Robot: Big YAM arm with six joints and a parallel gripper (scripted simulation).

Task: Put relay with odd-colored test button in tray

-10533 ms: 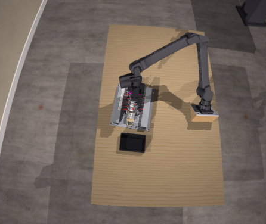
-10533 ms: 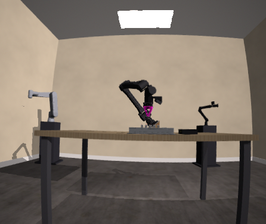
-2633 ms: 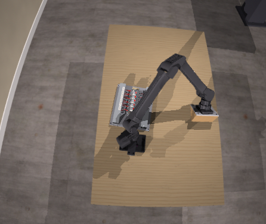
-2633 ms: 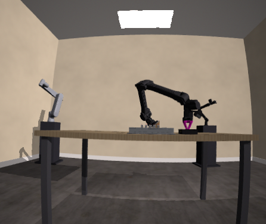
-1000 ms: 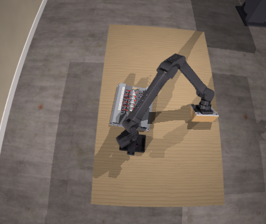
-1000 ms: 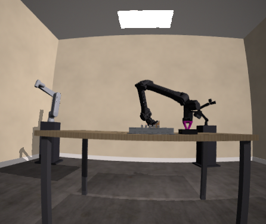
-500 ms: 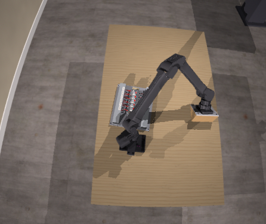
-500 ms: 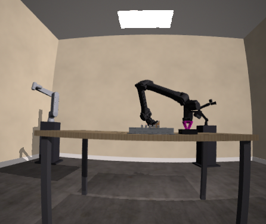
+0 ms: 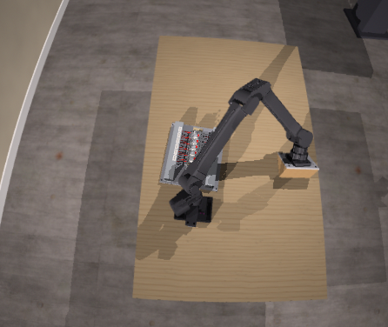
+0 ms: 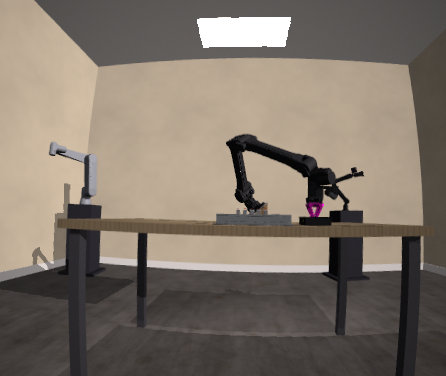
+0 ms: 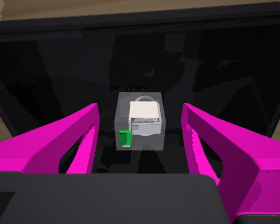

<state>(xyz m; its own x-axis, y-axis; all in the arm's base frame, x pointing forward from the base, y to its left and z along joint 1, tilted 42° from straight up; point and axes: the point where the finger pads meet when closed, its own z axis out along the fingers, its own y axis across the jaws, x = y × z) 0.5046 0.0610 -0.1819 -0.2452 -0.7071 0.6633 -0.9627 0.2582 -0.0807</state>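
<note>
The relay is right at my hand. The rest, counted from my hand: black tray (10 mm below).
</note>
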